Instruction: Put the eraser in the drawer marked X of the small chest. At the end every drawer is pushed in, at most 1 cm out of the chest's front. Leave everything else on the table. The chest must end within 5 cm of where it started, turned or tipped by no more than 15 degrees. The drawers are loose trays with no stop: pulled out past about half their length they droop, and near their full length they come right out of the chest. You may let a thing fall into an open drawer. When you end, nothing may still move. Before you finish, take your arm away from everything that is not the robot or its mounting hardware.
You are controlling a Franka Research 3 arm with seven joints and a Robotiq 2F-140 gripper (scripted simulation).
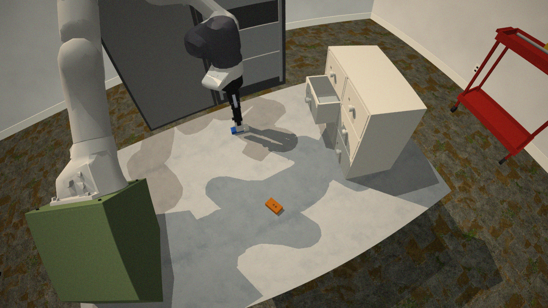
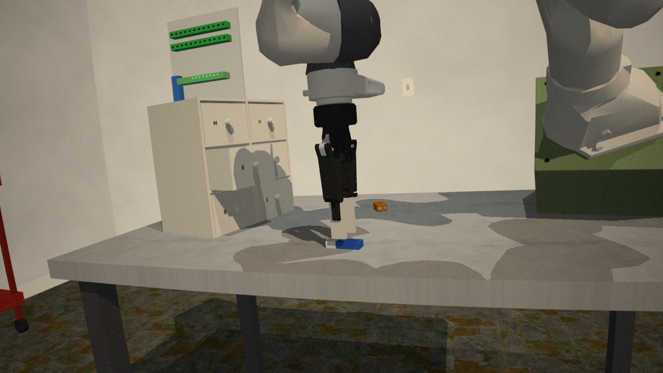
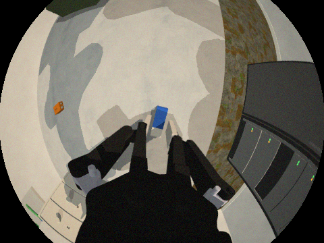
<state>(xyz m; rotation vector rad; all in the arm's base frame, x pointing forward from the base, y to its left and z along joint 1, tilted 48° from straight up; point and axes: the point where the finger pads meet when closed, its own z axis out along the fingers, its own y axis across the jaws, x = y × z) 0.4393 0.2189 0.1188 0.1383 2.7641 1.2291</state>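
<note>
My gripper is now 50 mm above the eraser and 10 mm short of it. Also, from my hand: drawer marked X (310 mm ahead, 90 mm to the right, 70 mm above); then small orange block (320 mm to the right, 50 mm below, 20 mm ahead).
</note>
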